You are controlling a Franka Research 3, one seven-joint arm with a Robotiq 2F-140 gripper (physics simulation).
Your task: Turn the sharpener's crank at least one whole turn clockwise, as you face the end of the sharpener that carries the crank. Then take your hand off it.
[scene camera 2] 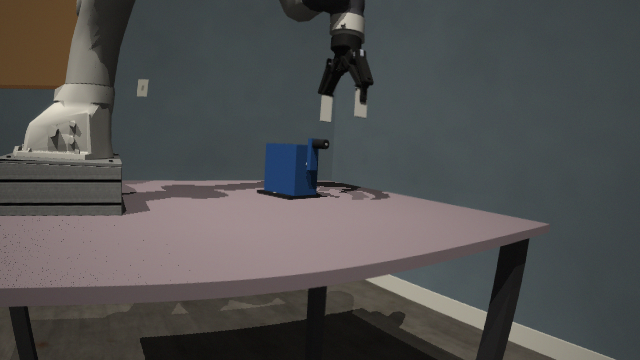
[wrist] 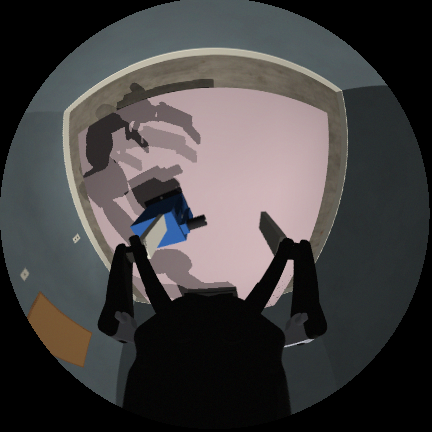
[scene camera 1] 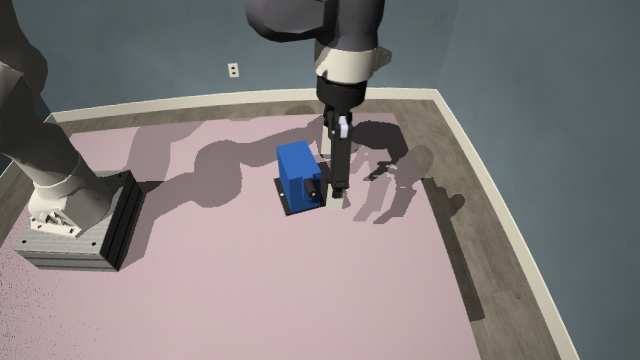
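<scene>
The blue sharpener [scene camera 1: 300, 160] [scene camera 2: 284, 167] [wrist: 175, 235] stands upright on its thin black base on the table. Its blue crank arm [scene camera 2: 312, 156] points up in scene view 2, on the end away from the robot's base. The black crank handle [scene camera 1: 310, 187] [scene camera 2: 320, 144] [wrist: 196, 222] sticks outward at the arm's top, about level with the body's top. My gripper [scene camera 1: 331, 172] [scene camera 2: 343, 116] [wrist: 211, 221] is open and empty. It points down, above and slightly beyond the handle, touching nothing. In the wrist view one finger pad hides part of the body.
The pink table [scene camera 1: 250, 280] [scene camera 2: 300, 240] [wrist: 240, 150] carries the robot's grey base block [scene camera 1: 65, 250] [scene camera 2: 60, 185] at the left in both scene views. The table's far edge and corner lie beyond the crank end. Blue-grey walls [scene camera 1: 165, 50] [scene camera 2: 450, 125] stand behind. Arm shadows fall around the sharpener.
</scene>
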